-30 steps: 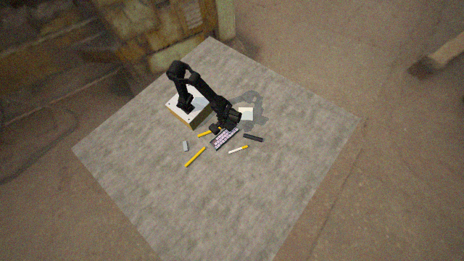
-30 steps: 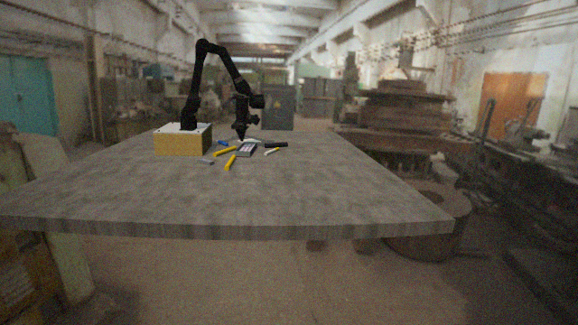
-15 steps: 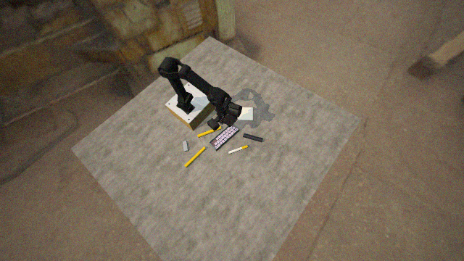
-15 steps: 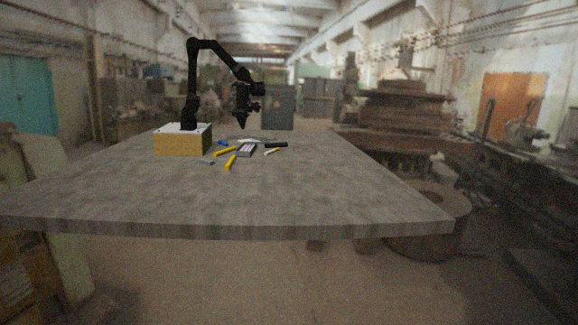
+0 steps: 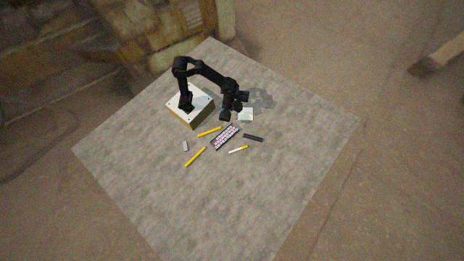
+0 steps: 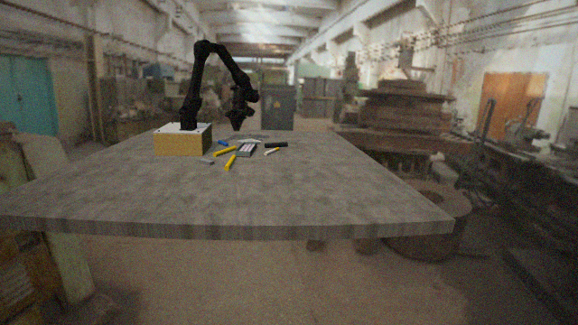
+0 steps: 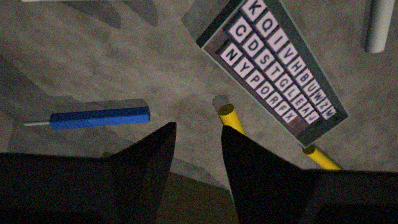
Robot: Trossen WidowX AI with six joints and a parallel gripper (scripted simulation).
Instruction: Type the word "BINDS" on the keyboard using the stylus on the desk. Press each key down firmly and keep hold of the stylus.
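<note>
Right now the blue stylus is 10 cm behind my gripper tip, 7 cm to the left of it and 7 cm below it. Round my gripper tip: black rod 20 cm ahead, 2 cm to the left, 7 cm below; white sheet 5 cm ahead, 13 cm to the left, 8 cm below; white-and-yellow stick 19 cm ahead, 8 cm to the right, 7 cm below.
</note>
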